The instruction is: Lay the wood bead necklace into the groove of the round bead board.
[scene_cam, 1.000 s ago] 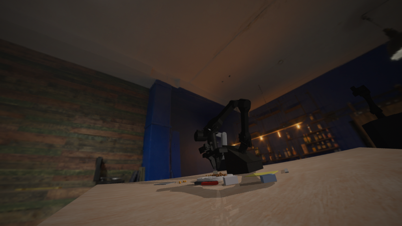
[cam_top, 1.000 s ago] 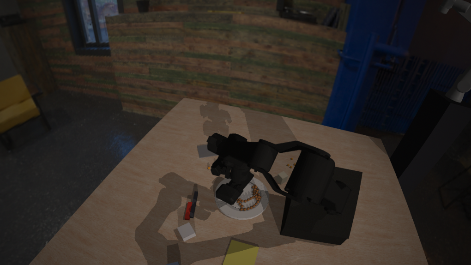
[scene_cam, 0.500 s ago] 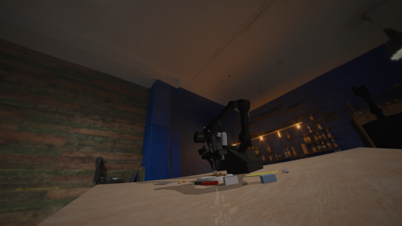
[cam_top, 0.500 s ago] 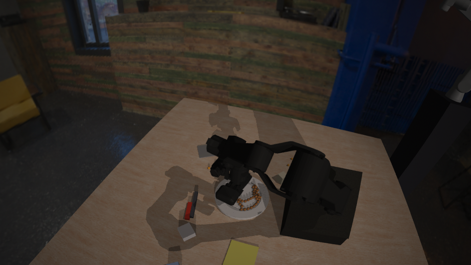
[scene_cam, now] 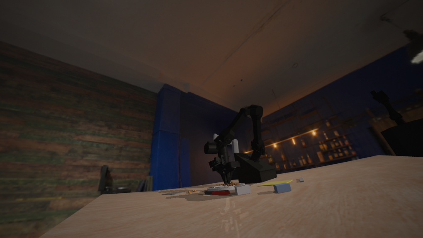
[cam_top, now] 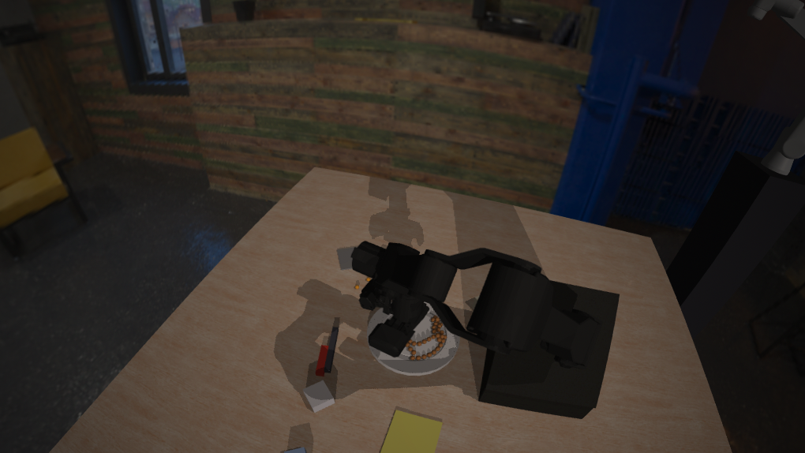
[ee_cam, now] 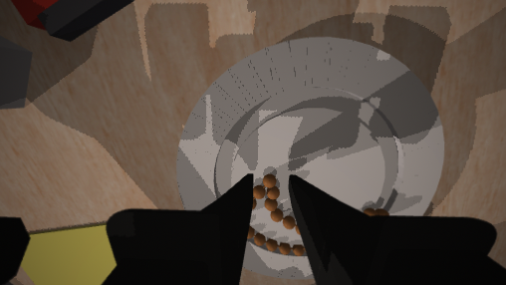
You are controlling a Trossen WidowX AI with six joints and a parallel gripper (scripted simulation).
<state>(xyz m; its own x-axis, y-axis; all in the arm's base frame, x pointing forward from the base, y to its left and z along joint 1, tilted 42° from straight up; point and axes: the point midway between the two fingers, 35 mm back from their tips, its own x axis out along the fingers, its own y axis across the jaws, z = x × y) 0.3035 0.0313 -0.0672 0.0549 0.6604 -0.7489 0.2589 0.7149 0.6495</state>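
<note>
The round white bead board is 30 mm to the right of my gripper tip, 20 mm behind it and 10 mm below it. From my gripper tip the other things lie so: grey block 170 mm to the left, 120 mm ahead, 10 mm below; dark bar 140 mm ahead, 80 mm to the left, 20 mm below; pale cube 160 mm behind, 140 mm to the right.
</note>
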